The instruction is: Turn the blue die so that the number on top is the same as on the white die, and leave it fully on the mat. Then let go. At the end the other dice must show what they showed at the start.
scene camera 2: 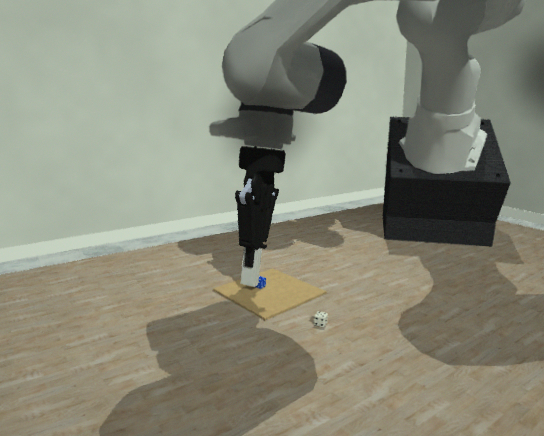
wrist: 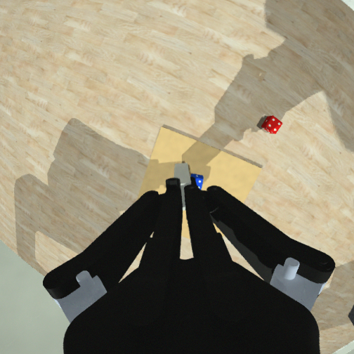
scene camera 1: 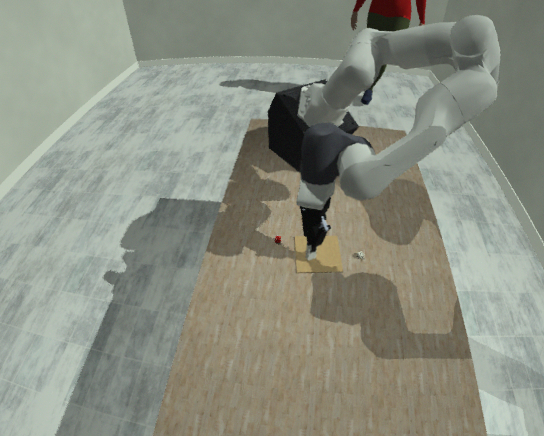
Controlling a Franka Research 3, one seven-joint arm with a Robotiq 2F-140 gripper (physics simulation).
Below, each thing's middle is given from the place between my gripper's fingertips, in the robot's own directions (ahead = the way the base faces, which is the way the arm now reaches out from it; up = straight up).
Right now my hand is 20 mm past the tan mat (scene camera 2: pixel 282 292), 30 mm to the right of it and 10 mm above it.
